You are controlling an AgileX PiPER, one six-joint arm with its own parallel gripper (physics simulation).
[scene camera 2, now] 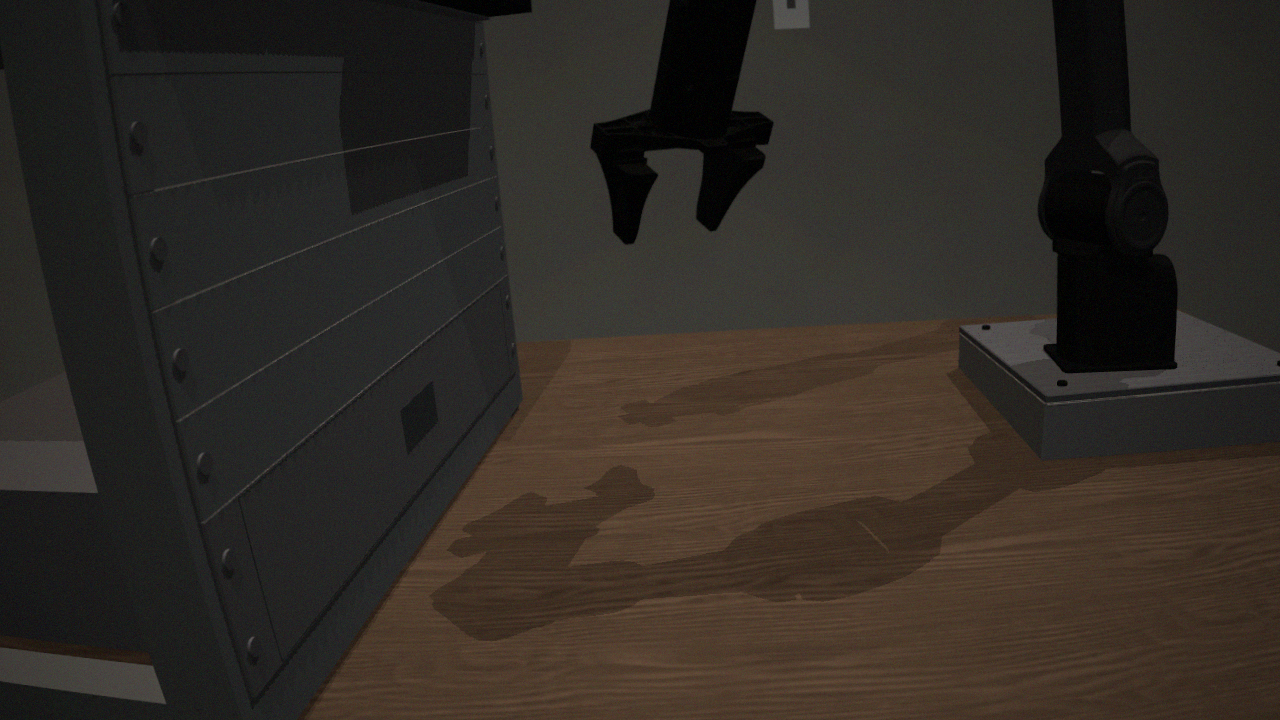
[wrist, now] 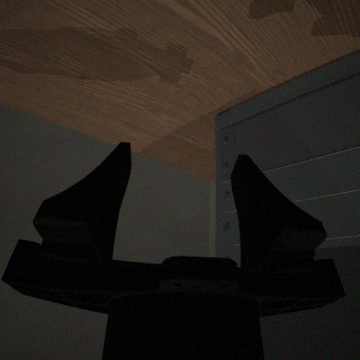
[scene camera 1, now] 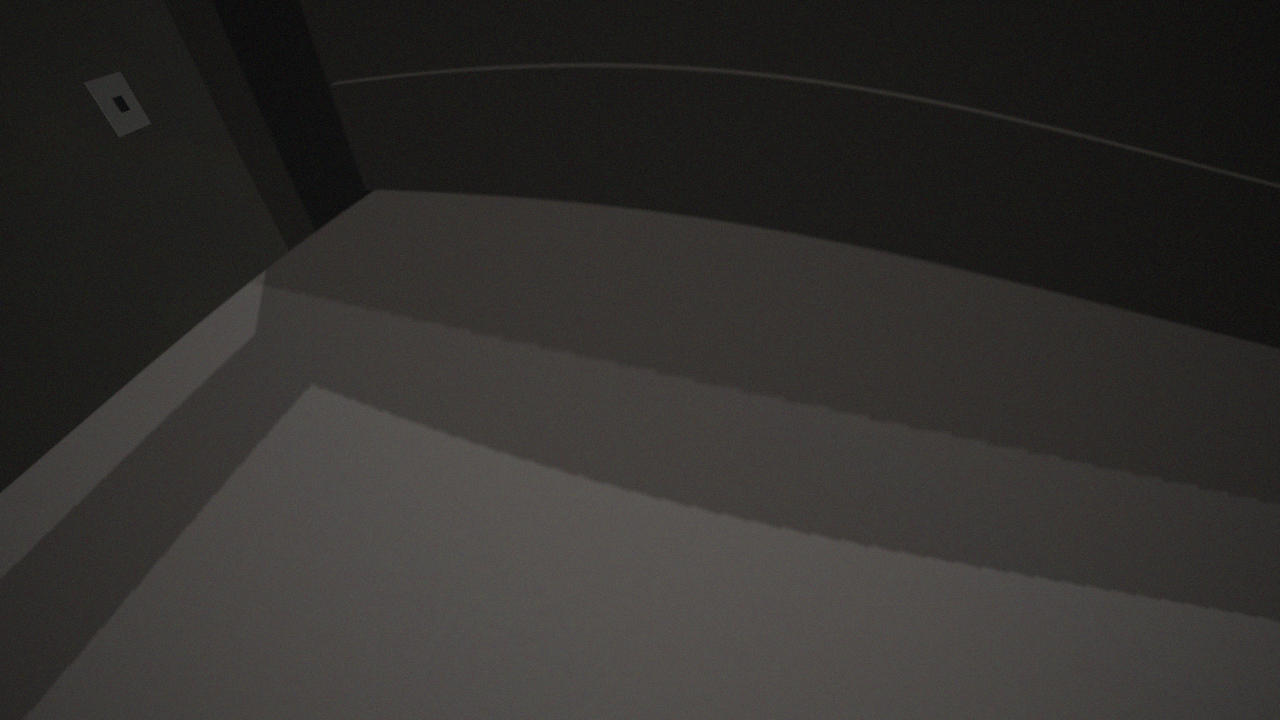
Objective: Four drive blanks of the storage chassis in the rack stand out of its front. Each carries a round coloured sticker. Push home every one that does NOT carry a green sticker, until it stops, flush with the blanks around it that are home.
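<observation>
The rack (scene camera 2: pixel 116 358) (wrist: pixel 218 150) stands at the left in scene camera 2 and at the right in the wrist view. Flat grey panels with screws along their edges show on its front. The storage chassis with its drive blanks and coloured stickers cannot be made out in these views. My gripper (scene camera 2: pixel 671 234) (wrist: pixel 183 159) is open, with nothing between its fingers. It points down, high above the table and to the right of the rack front in scene camera 2, apart from it.
The wooden table (scene camera 2: pixel 1029 626) (wrist: pixel 210 95) bears shadows of the arm. The arm's base stands on a grey plinth (scene camera 2: pixel 1163 420) at the right. A dark part juts from the rack's top. Scene camera 1 shows a pale surface (scene camera 1: pixel 537 582) and dark walls, very dim.
</observation>
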